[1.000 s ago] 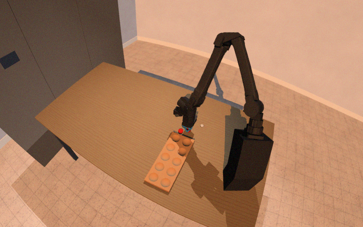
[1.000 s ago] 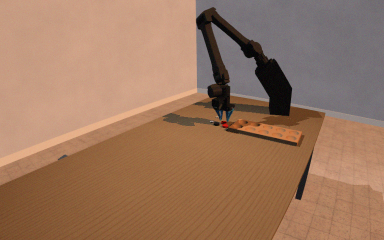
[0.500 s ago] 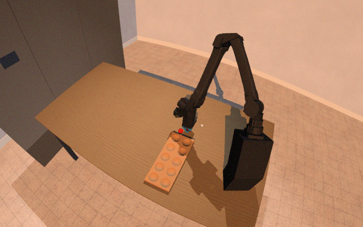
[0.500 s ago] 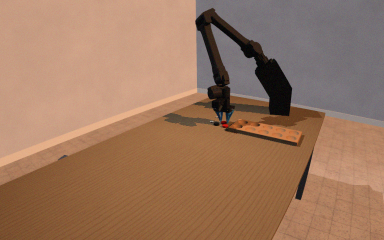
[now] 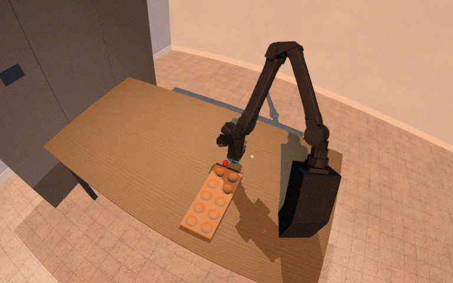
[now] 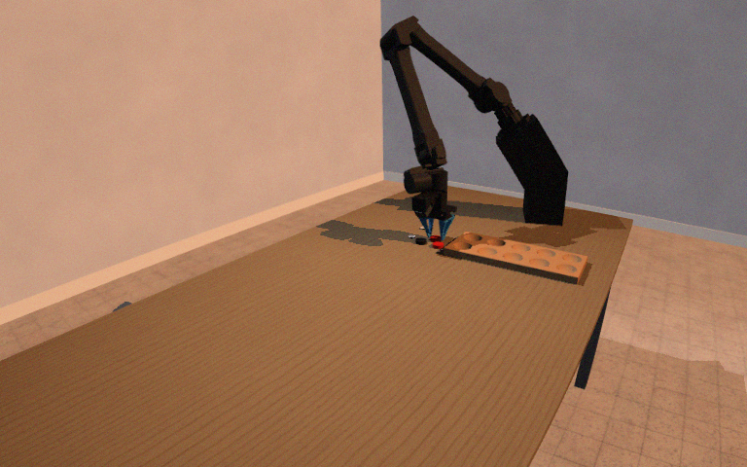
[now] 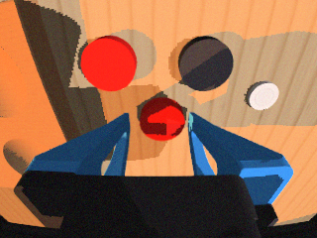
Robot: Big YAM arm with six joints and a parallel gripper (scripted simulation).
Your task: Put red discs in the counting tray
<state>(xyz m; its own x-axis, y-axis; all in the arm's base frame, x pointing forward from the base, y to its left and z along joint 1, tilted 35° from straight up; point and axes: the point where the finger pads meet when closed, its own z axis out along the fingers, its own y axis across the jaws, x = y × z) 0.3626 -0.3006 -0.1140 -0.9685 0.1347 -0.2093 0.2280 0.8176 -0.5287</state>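
The black disc is 30 mm ahead of my hand, 40 mm to the right of it and 10 mm below it. From my hand the other things lie so: orange counting tray: 60 mm ahead, 250 mm to the left.
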